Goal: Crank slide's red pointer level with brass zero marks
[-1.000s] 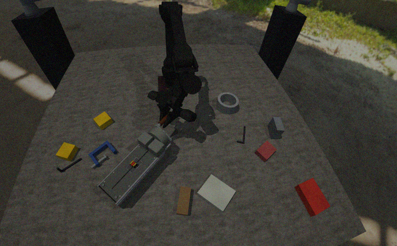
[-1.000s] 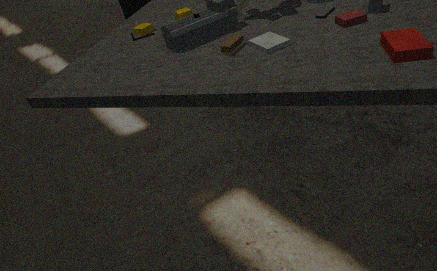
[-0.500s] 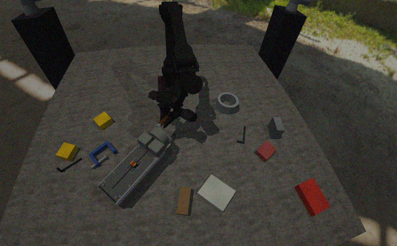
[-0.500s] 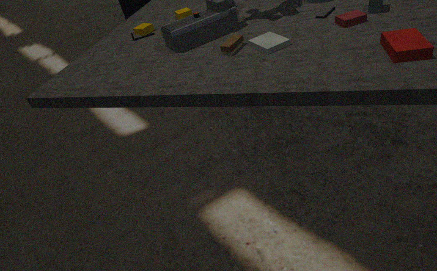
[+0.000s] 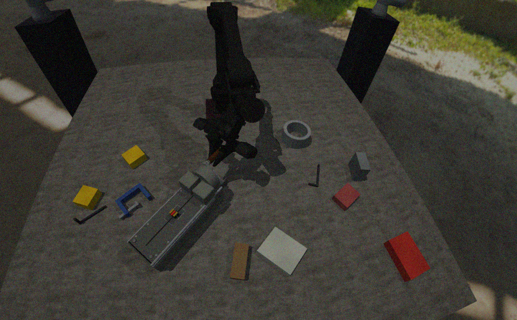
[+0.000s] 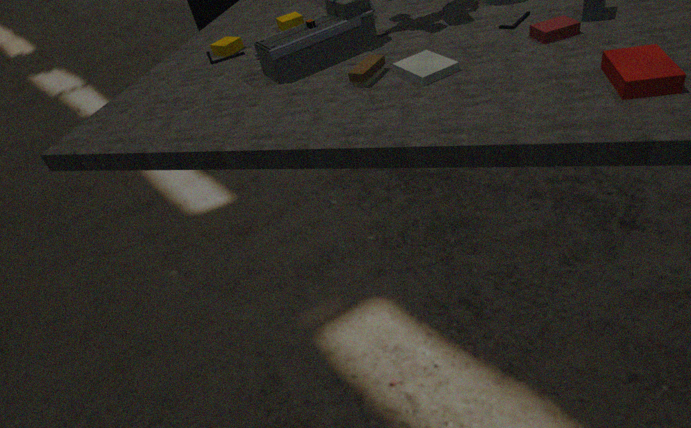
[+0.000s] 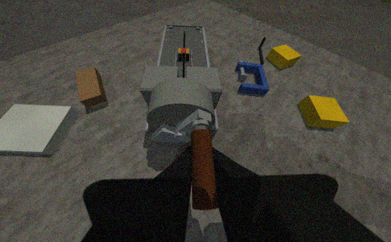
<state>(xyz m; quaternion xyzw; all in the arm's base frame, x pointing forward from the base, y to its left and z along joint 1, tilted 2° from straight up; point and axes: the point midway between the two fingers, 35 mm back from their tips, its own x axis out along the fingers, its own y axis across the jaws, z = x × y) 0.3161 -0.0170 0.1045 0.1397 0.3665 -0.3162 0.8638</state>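
Right now the brown crank handle is 2 cm above my gripper tip, 1 cm to the left of it and 1 cm behind it. Round my gripper tip: white plate (23 cm ahead, 17 cm to the left, 8 cm below); then red pointer (14 cm ahead, 9 cm to the right, 1 cm below); then brown block (25 cm ahead, 8 cm below, 6 cm to the left).
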